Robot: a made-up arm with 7 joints. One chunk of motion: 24 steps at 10 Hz.
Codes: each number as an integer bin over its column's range. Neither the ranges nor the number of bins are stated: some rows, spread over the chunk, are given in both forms.
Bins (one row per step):
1: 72 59 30 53 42 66 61
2: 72 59 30 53 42 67 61
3: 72 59 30 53 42 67 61
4: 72 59 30 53 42 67 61
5: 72 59 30 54 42 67 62
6: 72 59 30 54 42 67 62
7: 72 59 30 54 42 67 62
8: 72 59 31 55 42 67 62
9: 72 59 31 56 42 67 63
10: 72 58 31 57 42 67 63
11: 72 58 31 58 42 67 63
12: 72 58 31 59 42 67 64
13: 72 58 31 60 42 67 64
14: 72 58 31 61 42 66 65
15: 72 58 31 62 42 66 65
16: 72 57 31 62 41 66 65
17: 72 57 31 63 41 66 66
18: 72 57 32 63 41 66 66
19: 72 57 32 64 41 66 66
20: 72 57 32 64 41 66 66
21: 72 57 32 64 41 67 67
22: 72 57 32 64 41 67 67
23: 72 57 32 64 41 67 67
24: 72 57 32 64 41 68 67
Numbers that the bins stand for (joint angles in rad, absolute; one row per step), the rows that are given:
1: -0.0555 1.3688 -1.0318 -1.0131 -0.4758 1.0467 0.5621
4: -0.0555 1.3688 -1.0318 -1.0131 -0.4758 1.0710 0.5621
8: -0.0555 1.3688 -0.9979 -0.9778 -0.4758 1.0710 0.6197
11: -0.0555 1.3458 -0.9979 -0.9247 -0.4758 1.0710 0.6773
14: -0.0555 1.3458 -0.9979 -0.8717 -0.4758 1.0467 0.7924
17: -0.0555 1.3227 -0.9979 -0.8364 -0.5392 1.0467 0.8500
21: -0.0555 1.3227 -0.9639 -0.8187 -0.5392 1.0710 0.9076
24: -0.0555 1.3227 -0.9639 -0.8187 -0.5392 1.0954 0.9076
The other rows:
2: -0.0555 1.3688 -1.0318 -1.0131 -0.4758 1.0710 0.5621
3: -0.0555 1.3688 -1.0318 -1.0131 -0.4758 1.0710 0.5621
5: -0.0555 1.3688 -1.0318 -0.9955 -0.4758 1.0710 0.6197
6: -0.0555 1.3688 -1.0318 -0.9955 -0.4758 1.0710 0.6197
7: -0.0555 1.3688 -1.0318 -0.9955 -0.4758 1.0710 0.6197
9: -0.0555 1.3688 -0.9979 -0.9601 -0.4758 1.0710 0.6773
10: -0.0555 1.3458 -0.9979 -0.9424 -0.4758 1.0710 0.6773
12: -0.0555 1.3458 -0.9979 -0.9071 -0.4758 1.0710 0.7348
13: -0.0555 1.3458 -0.9979 -0.8894 -0.4758 1.0710 0.7348
15: -0.0555 1.3458 -0.9979 -0.8540 -0.4758 1.0467 0.7924
16: -0.0555 1.3227 -0.9979 -0.8540 -0.5392 1.0467 0.7924
18: -0.0555 1.3227 -0.9639 -0.8364 -0.5392 1.0467 0.8500
19: -0.0555 1.3227 -0.9639 -0.8187 -0.5392 1.0467 0.8500
20: -0.0555 1.3227 -0.9639 -0.8187 -0.5392 1.0467 0.8500
22: -0.0555 1.3227 -0.9639 -0.8187 -0.5392 1.0710 0.9076
23: -0.0555 1.3227 -0.9639 -0.8187 -0.5392 1.0710 0.9076

